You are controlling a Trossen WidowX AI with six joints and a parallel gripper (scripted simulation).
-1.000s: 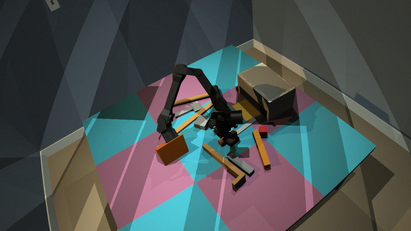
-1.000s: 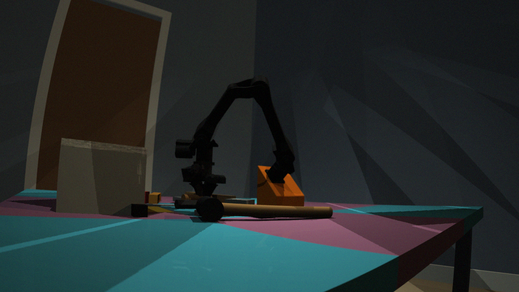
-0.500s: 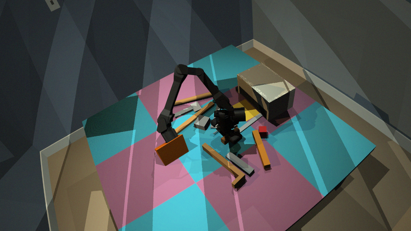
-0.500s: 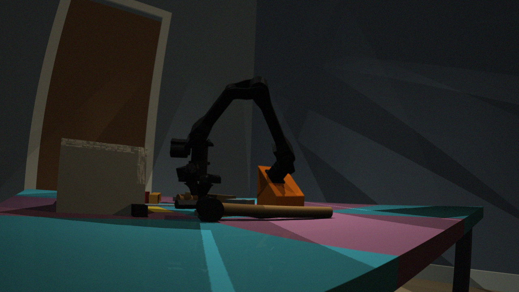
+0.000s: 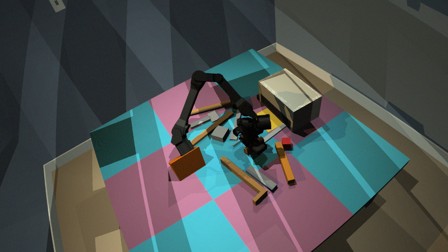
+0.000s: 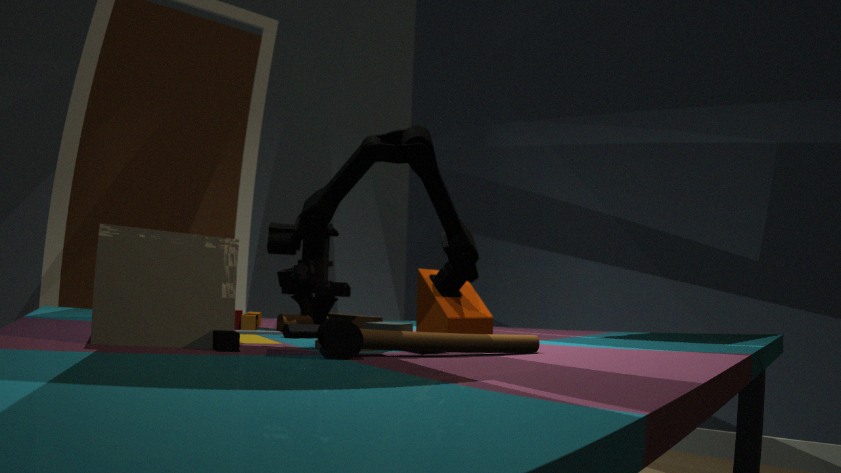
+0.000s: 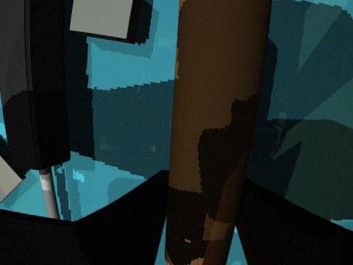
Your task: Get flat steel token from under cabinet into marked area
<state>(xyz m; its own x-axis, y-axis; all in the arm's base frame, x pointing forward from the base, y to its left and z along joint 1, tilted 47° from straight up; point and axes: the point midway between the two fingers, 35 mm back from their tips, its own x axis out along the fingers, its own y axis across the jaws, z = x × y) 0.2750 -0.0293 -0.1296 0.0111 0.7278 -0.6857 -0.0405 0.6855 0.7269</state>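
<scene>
The small grey cube lies 7 cm ahead of my gripper tip and 5 cm to the left of it. Round my gripper tip: grey bar 7 cm behind, 16 cm to the right; then screwdriver 1 cm ahead, 8 cm to the left; then red cube 15 cm ahead, 10 cm to the right, 1 cm above.
</scene>
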